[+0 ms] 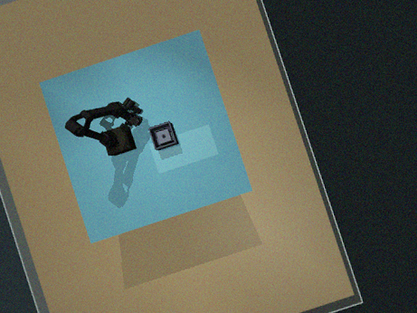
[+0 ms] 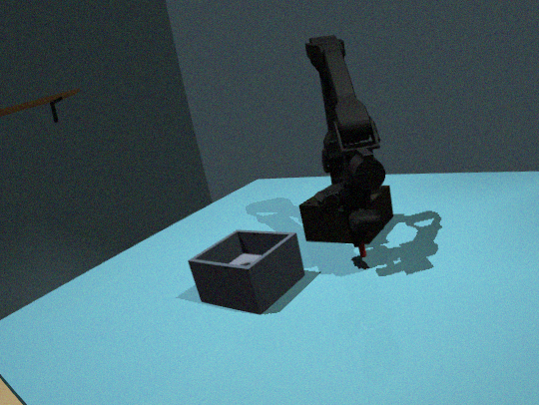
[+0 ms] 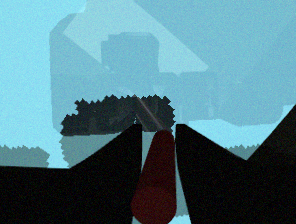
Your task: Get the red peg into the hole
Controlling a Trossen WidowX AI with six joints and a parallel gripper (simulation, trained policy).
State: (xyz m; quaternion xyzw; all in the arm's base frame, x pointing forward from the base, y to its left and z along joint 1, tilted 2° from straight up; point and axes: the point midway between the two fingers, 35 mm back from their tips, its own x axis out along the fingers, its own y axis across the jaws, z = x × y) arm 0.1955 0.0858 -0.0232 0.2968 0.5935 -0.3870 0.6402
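The pale plate lies 140 mm ahead of my gripper tip, 180 mm to the right of it and 10 mm above it. The rest, counted from my gripper tip: red peg (10 mm behind, 10 mm to the left, 10 mm above); dark box (140 mm ahead, 180 mm to the right, 10 mm below).
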